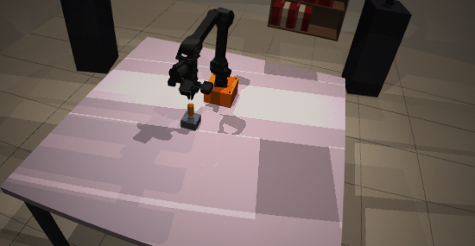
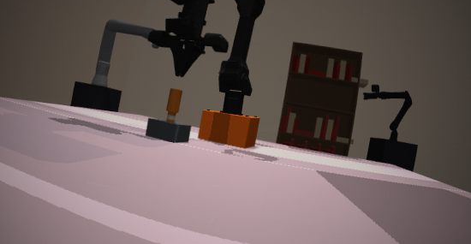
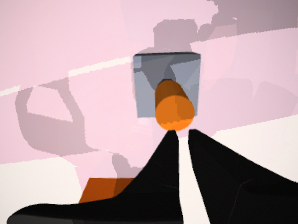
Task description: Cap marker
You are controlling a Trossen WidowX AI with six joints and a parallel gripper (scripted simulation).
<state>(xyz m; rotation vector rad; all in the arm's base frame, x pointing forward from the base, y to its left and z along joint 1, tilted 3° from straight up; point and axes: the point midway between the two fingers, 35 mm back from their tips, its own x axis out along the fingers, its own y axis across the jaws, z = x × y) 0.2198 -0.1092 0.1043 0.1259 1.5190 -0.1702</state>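
Now: gripper tip 60 mm above the orange cap. Also, from my gripper tip: holder block 120 mm below.
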